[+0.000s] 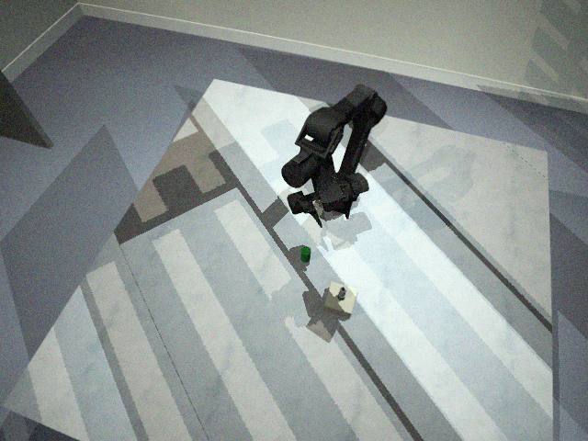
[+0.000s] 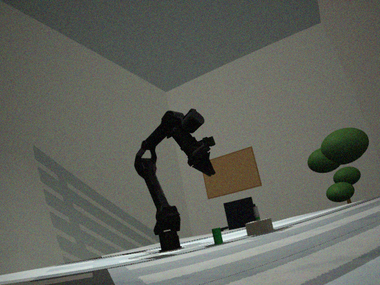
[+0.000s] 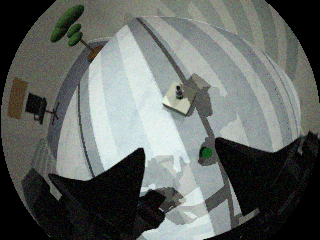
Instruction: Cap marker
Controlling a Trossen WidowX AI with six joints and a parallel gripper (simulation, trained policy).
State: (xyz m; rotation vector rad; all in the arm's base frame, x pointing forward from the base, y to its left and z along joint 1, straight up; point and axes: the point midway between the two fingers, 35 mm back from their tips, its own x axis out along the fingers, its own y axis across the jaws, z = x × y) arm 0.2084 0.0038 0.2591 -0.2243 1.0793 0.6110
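The green cap is 200 mm below my gripper tip and 70 mm to the right of it. Also, from my gripper tip: beige holder block (210 mm below, 100 mm ahead, 60 mm to the left).
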